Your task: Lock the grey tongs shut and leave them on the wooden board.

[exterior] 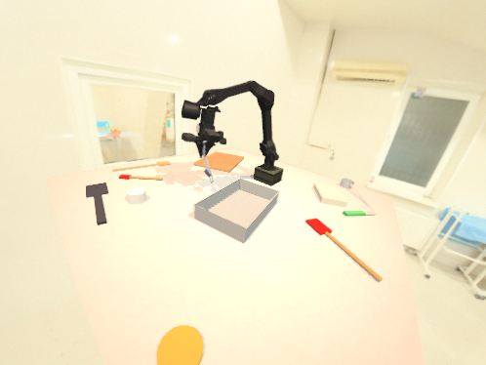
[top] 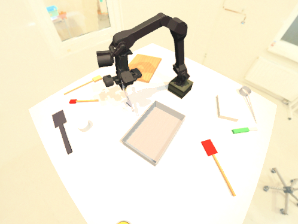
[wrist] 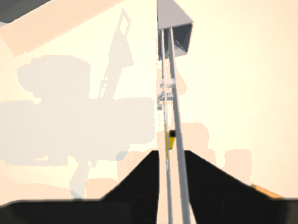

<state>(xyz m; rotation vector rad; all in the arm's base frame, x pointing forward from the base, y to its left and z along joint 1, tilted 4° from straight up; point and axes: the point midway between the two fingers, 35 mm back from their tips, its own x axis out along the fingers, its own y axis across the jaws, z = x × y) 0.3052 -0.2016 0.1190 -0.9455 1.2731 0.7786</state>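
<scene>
Now: gripper tip 20 mm to the right of the yellow piece and 10 mm below it. The rest, counted from my gripper tip: wooden board: 400 mm behind, 170 mm to the right, 130 mm below; dark spatula: 350 mm ahead, 220 mm to the right, 140 mm below; roasting tin: 240 mm to the left, 110 mm below, 50 mm ahead.
</scene>
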